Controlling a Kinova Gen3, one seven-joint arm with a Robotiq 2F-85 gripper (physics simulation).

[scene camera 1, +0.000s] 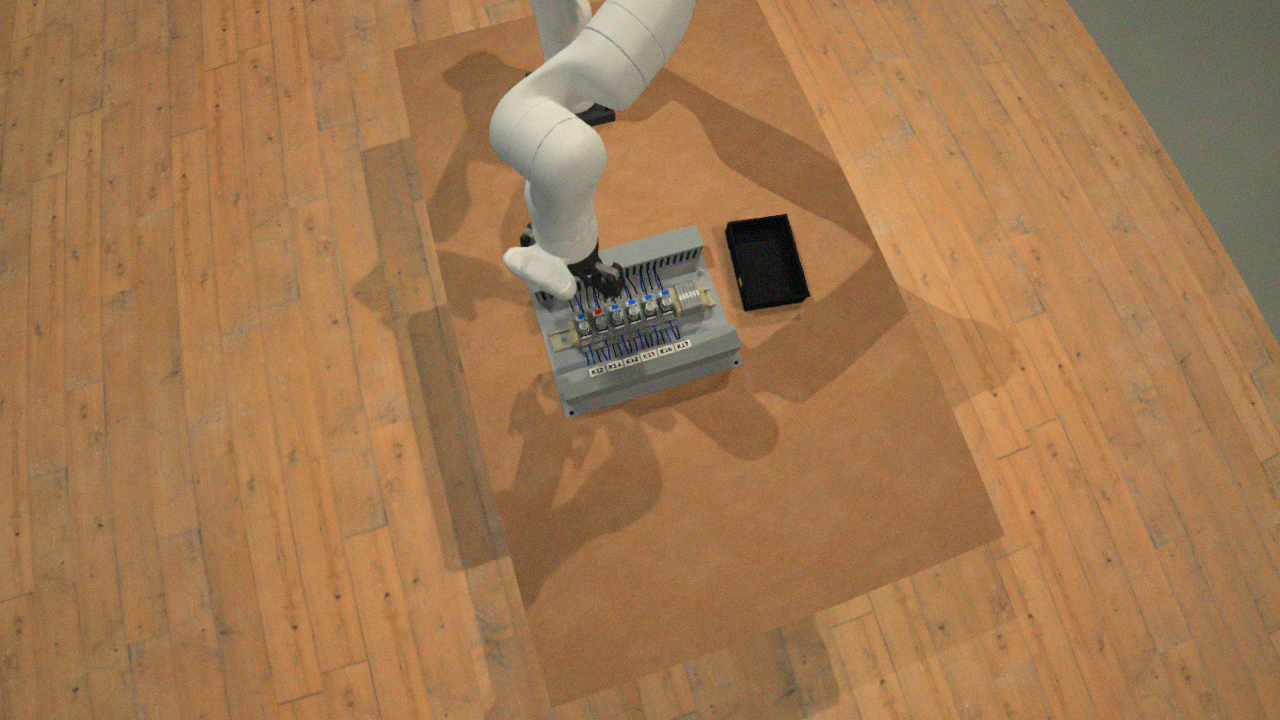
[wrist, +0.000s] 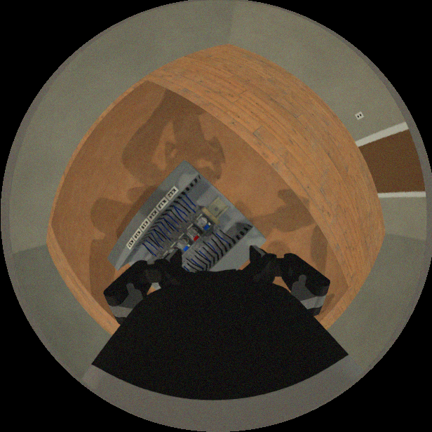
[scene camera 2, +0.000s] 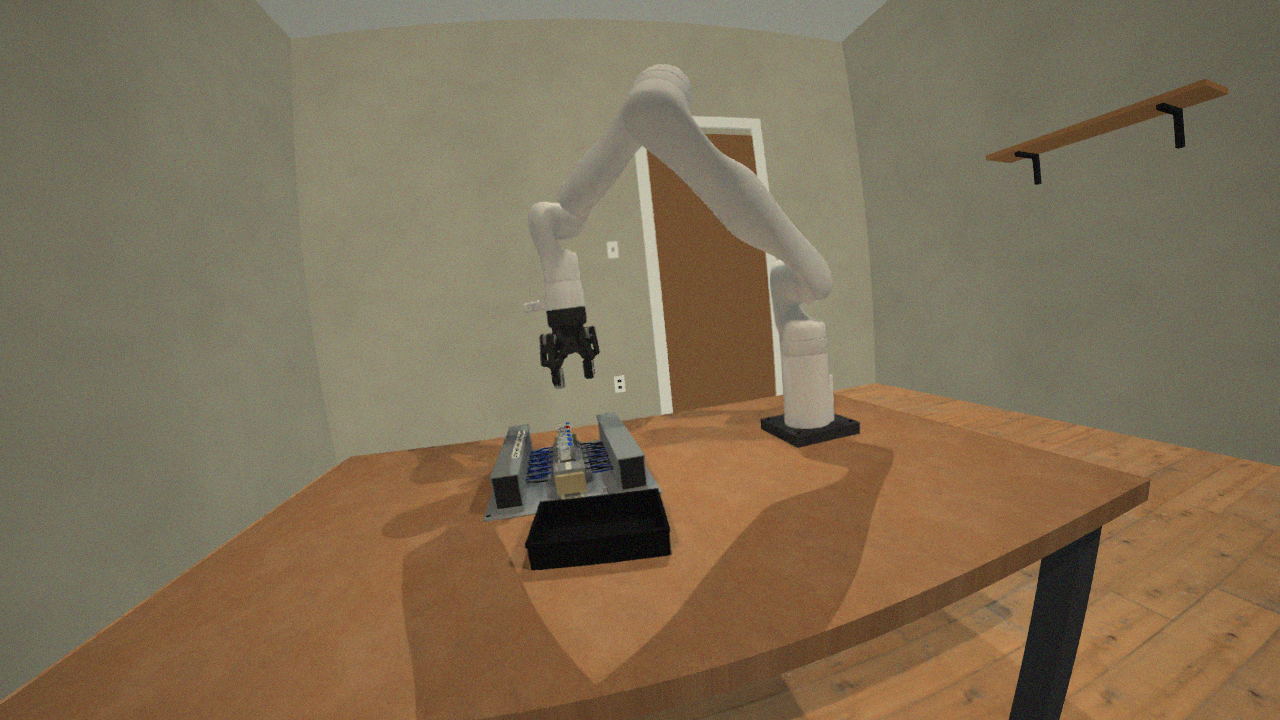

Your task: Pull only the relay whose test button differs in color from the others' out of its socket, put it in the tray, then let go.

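Pixels of known places: gripper, fingertip midpoint: [scene camera 1: 576,281] [scene camera 2: 575,382]; arm's base, origin of the base link: [scene camera 2: 807,421].
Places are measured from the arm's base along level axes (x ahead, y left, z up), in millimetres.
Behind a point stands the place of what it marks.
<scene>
The relay with the red test button [scene camera 1: 600,319] @(z 46, x 473, y -130 mm) [wrist: 194,235] sits in its socket, second from the K12 end of the row. The neighbouring relays [scene camera 1: 633,311] @(z 45, x 481, y -75 mm) [wrist: 204,223] have blue buttons and also stand in their sockets. The black tray [scene camera 1: 776,302] @(z -2, x 547, y 173 mm) [scene camera 2: 599,548] @(z -2, x 481, y 245 mm) stands beside the panel, past the K17 end; it does not show in the wrist view. My gripper [scene camera 2: 573,379] @(z 127, x 431, y -148 mm) [wrist: 215,254] is open, with nothing between its fingers. It points down and hangs well above the relay row. In scene camera 1 the arm partly hides it.
The grey panel [scene camera 1: 657,380] @(z -20, x 591, y -76 mm) [wrist: 182,175] carries two raised wire ducts, one on each side of the relay row, with blue wires between. The duct [scene camera 2: 627,447] @(z 41, x 387, y 41 mm) nearer the robot base is tall. The arm's black base plate [scene camera 2: 810,431] @(z 0, x 35, y 52 mm) stands on the brown table [scene camera 1: 760,537] @(z -22, x 895, y -24 mm).
</scene>
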